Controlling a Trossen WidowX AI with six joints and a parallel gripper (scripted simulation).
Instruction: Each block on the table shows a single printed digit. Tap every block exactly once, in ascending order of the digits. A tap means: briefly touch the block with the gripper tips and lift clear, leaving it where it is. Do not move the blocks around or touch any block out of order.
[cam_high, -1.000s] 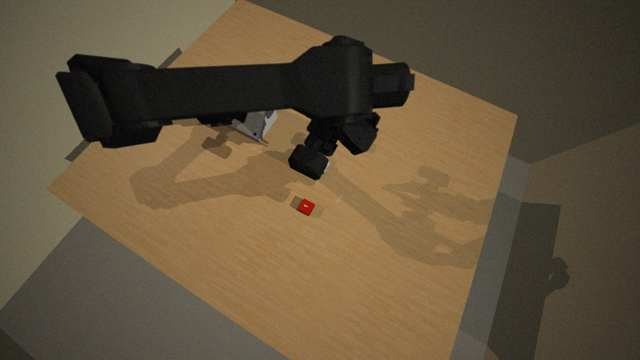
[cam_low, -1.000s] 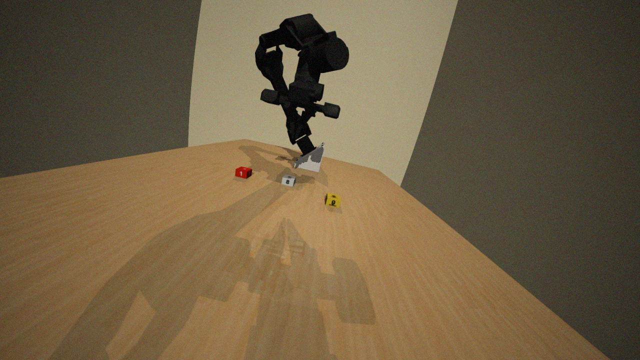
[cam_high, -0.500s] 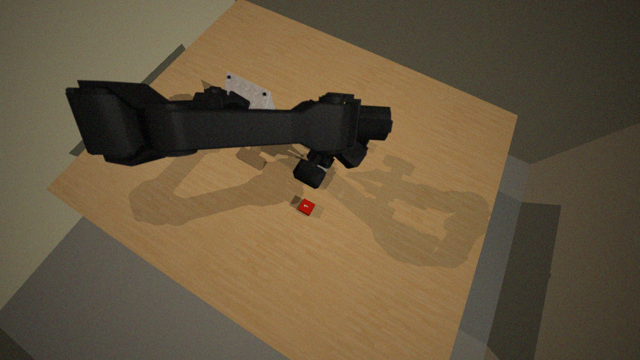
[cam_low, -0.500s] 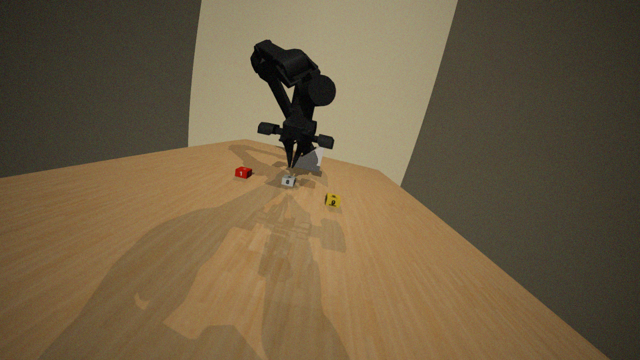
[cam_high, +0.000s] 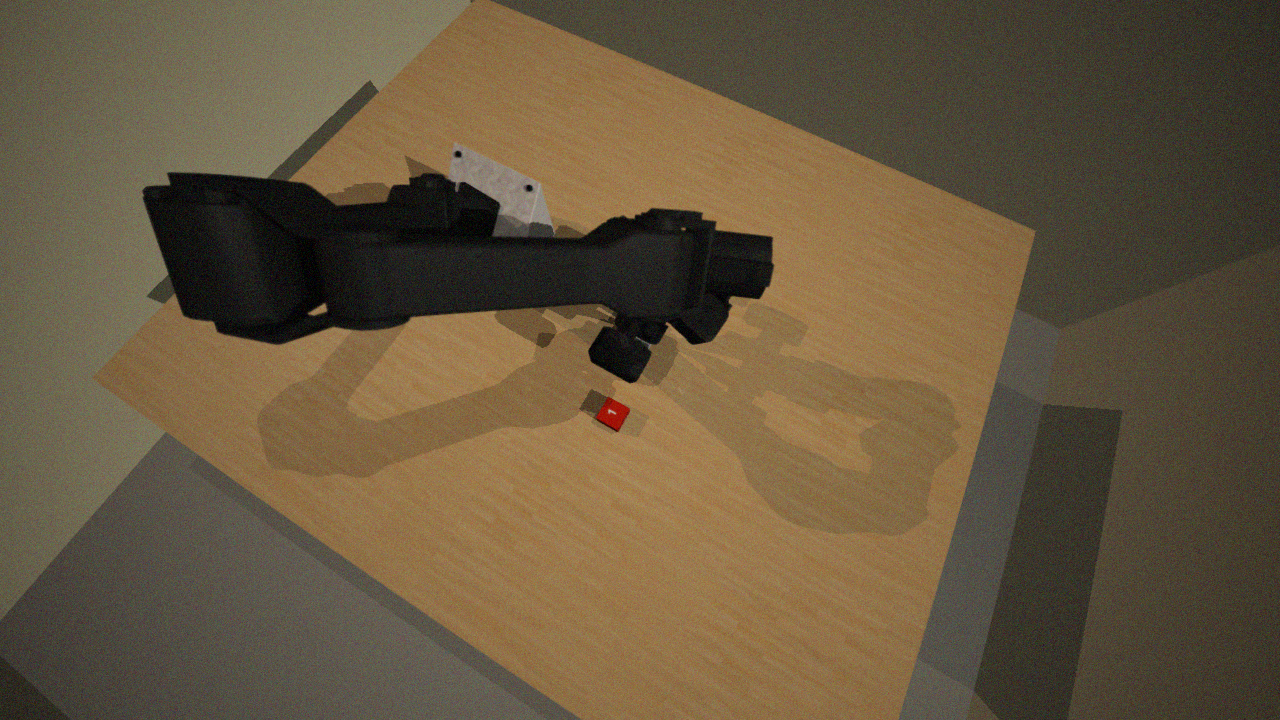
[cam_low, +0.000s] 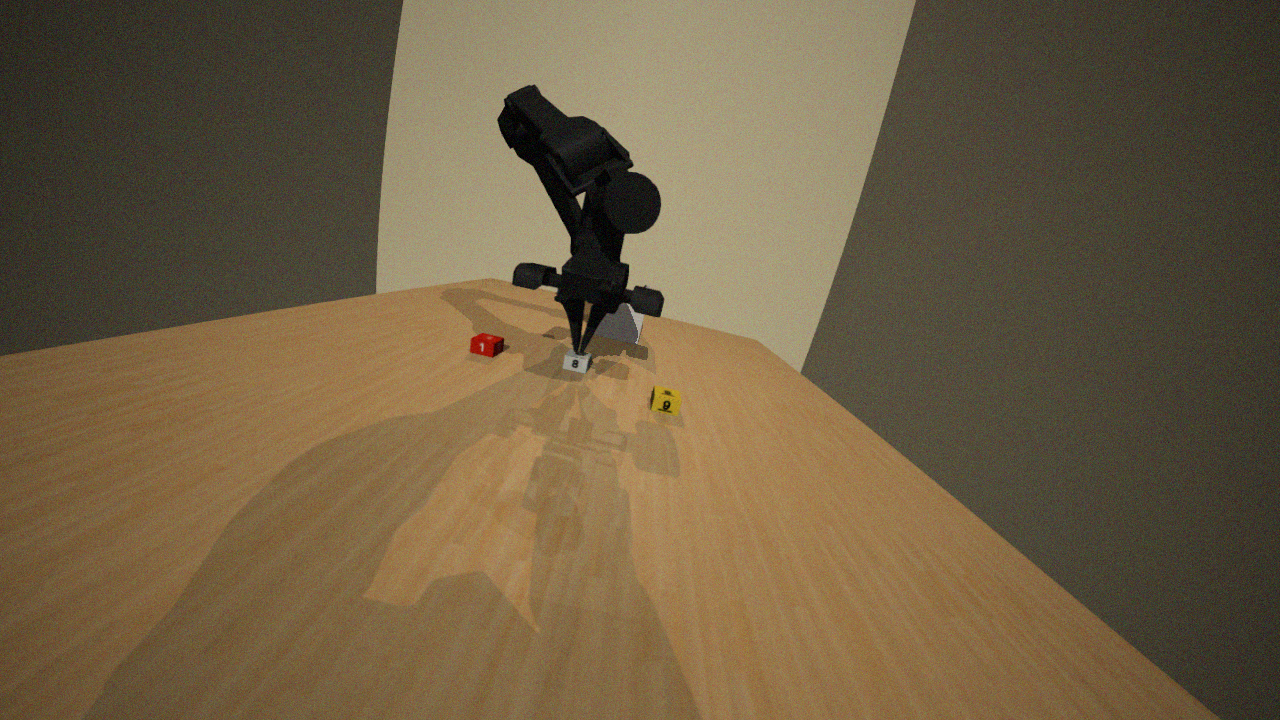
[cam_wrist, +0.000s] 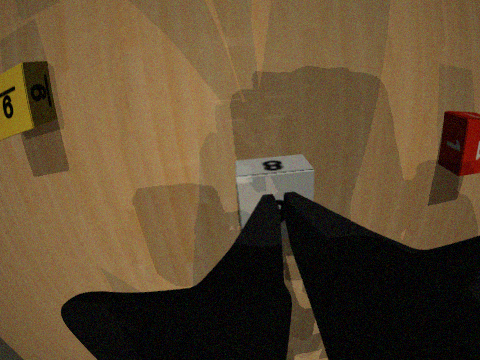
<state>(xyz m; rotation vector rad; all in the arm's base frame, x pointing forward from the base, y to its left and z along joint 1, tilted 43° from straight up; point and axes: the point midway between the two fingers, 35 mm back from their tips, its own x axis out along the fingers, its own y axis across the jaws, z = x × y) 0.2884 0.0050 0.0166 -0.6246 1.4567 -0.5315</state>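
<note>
Right now the grey block marked 8 is 1 cm behind my gripper tip and 1 cm below it. Also, from my gripper tip: red block marked 1: 2 cm ahead, 12 cm to the right, 1 cm below; yellow block marked 9: 6 cm ahead, 12 cm to the left, 1 cm below.
</note>
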